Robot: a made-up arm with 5 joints. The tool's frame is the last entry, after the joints.
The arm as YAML. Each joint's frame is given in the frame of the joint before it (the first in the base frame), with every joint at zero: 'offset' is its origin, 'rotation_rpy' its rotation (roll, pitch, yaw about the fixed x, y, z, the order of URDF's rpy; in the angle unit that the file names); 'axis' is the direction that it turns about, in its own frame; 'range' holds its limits. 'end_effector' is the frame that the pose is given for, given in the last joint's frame.
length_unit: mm
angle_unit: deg
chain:
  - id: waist
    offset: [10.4, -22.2, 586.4]
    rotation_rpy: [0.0, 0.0, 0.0]
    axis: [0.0, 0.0, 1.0]
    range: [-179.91, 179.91]
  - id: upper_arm
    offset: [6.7, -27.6, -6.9]
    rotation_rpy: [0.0, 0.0, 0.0]
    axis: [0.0, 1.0, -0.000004]
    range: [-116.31, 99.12]
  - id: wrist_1
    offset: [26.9, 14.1, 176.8]
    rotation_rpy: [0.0, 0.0, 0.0]
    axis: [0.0, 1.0, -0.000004]
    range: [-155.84, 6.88]
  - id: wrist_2
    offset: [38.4, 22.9, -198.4]
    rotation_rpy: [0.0, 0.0, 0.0]
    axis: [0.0, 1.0, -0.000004]
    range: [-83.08, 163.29]
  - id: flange
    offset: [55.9, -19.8, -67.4]
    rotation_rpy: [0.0, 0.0, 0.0]
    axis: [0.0, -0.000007, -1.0]
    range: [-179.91, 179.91]
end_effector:
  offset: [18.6, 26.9, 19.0]
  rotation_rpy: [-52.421, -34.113, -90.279]
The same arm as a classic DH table. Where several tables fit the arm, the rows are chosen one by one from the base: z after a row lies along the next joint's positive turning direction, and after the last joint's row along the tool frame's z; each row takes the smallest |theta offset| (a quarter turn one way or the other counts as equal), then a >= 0, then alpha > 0; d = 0 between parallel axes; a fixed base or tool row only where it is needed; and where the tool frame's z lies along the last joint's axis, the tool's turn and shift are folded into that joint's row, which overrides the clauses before.
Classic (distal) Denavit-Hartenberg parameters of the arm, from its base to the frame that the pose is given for. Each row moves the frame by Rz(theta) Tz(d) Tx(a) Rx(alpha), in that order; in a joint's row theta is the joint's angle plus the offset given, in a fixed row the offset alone. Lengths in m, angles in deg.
base (fixed): theta0 -64.90; d 0.0000; a 0.0245; alpha 0.00
waist: theta0 64.90; d 0.5795; a 0.0067; alpha -90.00
upper_arm: theta0 -81.35; d 0.0000; a 0.1788; alpha 0.00
wrist_1: theta0 -19.61; d 0.0000; a -0.2021; alpha 0.00
wrist_2: theta0 -79.05; d -0.0104; a -0.0559; alpha 90.00
flange: theta0 66.94; d 0.0646; a 0.0175; alpha -120.33
tool (fixed): theta0 139.48; d 0.0320; a 0.0000; alpha 0.00
Joint limits (deg, base to tool): -179.91..179.91 -116.31..99.12 -155.84..6.88 -83.08..163.29 -179.91..179.91

